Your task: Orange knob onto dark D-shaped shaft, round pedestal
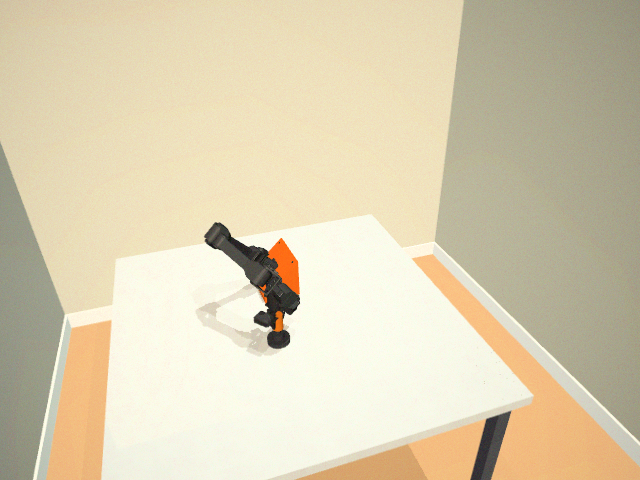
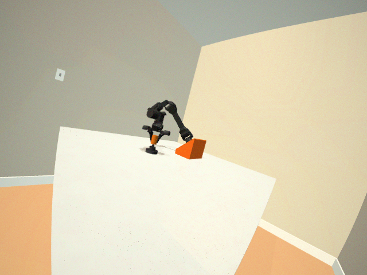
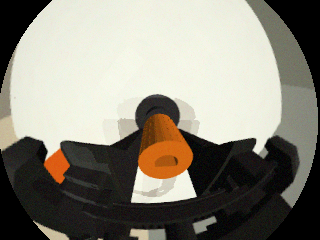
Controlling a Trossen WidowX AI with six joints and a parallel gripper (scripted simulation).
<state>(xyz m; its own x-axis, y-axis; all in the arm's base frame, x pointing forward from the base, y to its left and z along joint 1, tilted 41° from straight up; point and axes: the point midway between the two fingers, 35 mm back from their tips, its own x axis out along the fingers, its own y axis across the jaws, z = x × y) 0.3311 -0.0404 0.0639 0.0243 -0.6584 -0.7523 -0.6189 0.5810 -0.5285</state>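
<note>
Now: the orange knob 20 mm above my gripper tip. From my gripper tip the other things lie so: round pedestal (40 mm below).
</note>
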